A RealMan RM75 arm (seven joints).
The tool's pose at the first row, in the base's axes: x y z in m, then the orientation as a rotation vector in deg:
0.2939, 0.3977, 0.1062, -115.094, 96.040, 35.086
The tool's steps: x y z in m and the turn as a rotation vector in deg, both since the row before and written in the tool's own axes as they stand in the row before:
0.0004, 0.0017, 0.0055, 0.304, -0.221, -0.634
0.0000, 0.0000, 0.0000, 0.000, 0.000, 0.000
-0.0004, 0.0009, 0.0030, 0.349, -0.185, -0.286
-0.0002, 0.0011, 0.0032, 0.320, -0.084, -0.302
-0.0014, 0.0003, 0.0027, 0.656, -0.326, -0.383
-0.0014, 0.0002, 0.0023, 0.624, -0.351, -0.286
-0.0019, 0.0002, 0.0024, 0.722, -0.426, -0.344
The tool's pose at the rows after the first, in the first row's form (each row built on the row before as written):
0.2920, 0.4004, 0.1015, -115.198, 95.209, 34.776
0.2920, 0.4004, 0.1015, -115.198, 95.209, 34.776
0.2909, 0.4024, 0.0993, -115.042, 94.782, 34.513
0.2897, 0.4043, 0.0968, -114.979, 94.396, 34.181
0.2891, 0.4070, 0.0955, -114.586, 93.775, 33.726
0.2886, 0.4095, 0.0945, -114.130, 93.246, 33.361
0.2880, 0.4124, 0.0938, -113.599, 92.609, 32.953

